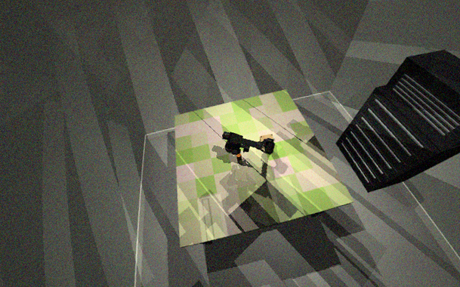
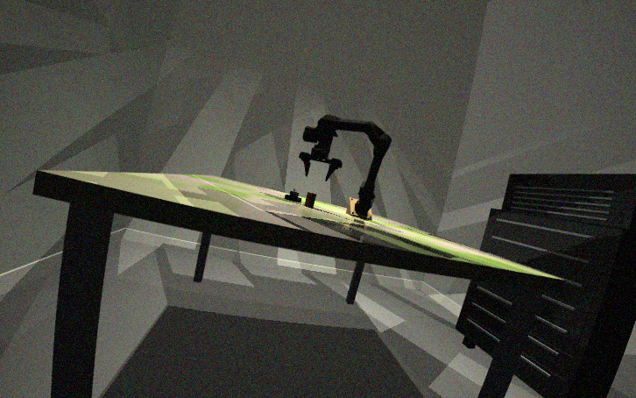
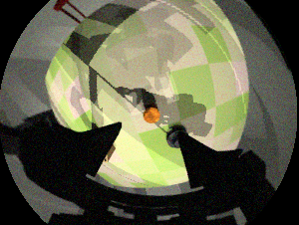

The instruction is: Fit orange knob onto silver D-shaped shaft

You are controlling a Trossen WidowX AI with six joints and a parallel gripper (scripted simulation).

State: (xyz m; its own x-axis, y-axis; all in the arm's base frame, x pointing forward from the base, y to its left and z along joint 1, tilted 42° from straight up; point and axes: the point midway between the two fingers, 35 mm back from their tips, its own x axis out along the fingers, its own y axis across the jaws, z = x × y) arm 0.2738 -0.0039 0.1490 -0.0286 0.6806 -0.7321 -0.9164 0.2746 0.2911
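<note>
My gripper tip is now 8 cm above the orange knob. Round my gripper tip: round dark pedestal 7 cm ahead, 13 cm to the right, 9 cm below.
</note>
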